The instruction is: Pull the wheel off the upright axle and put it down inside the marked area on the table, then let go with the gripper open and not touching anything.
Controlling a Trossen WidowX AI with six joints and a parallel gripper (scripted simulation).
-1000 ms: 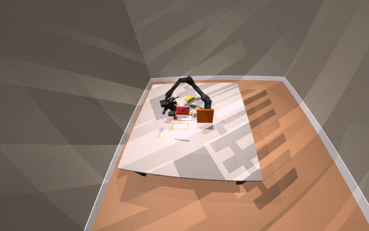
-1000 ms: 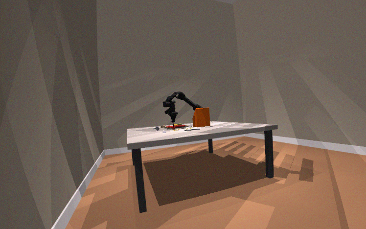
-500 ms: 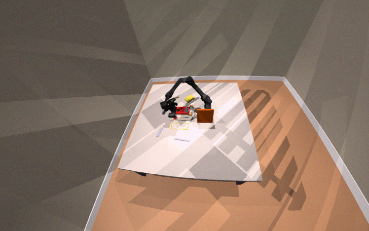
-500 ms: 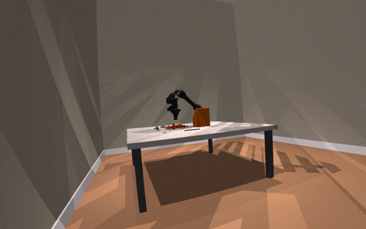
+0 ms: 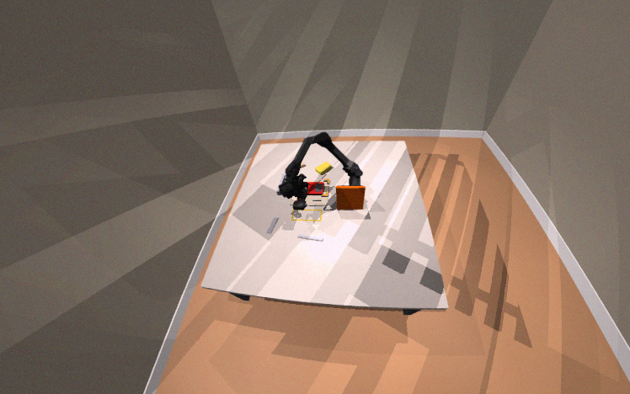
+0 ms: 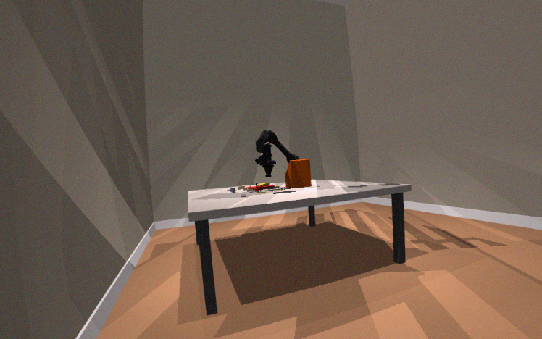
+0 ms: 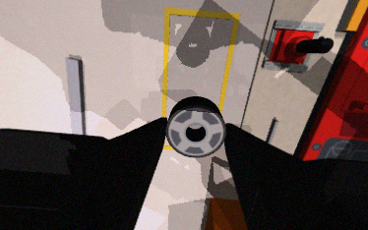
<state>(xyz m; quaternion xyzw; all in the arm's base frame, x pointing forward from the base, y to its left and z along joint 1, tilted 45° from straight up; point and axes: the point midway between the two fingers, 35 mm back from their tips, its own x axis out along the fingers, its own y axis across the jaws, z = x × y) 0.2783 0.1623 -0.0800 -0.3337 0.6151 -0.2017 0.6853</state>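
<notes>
Right now my gripper tip is 90 mm to the left of the dark upright axle, 80 mm short of it and 80 mm above it. The rest, counted from my gripper tip: yellow block 420 mm to the right, 100 mm below, 20 mm behind; wheel right at my gripper tip.
</notes>
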